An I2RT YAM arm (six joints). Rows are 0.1 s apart.
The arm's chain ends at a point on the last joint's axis. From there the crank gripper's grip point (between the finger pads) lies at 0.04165 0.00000 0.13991 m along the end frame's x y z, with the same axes.
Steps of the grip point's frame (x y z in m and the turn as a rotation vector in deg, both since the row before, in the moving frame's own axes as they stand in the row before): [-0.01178 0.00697 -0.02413 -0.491 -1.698 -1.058]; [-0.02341 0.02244 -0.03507 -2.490 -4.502 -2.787]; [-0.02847 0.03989 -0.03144 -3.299 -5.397 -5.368]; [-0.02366 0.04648 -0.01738 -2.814 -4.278 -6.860]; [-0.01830 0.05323 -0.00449 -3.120 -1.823 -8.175]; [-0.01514 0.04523 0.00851 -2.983 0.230 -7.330]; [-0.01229 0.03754 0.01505 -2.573 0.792 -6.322]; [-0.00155 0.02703 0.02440 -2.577 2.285 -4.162]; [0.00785 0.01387 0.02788 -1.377 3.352 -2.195]
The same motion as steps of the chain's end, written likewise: [-0.00762 0.00650 -0.02530 -0.491 -1.698 -1.058]; [-0.01241 0.01805 -0.03782 -2.490 -4.502 -2.787]; [-0.01535 0.03502 -0.03461 -3.299 -5.397 -5.368]; [-0.01325 0.04390 -0.02004 -2.814 -4.278 -6.860]; [-0.01396 0.05121 -0.00569 -3.120 -1.823 -8.175]; [-0.01582 0.04332 0.00873 -2.983 0.230 -7.330]; [-0.01431 0.03598 0.01568 -2.573 0.792 -6.322]; [-0.00721 0.02401 0.02624 -2.577 2.285 -4.162]; [-0.00029 0.01229 0.03057 -1.377 3.352 -2.195]
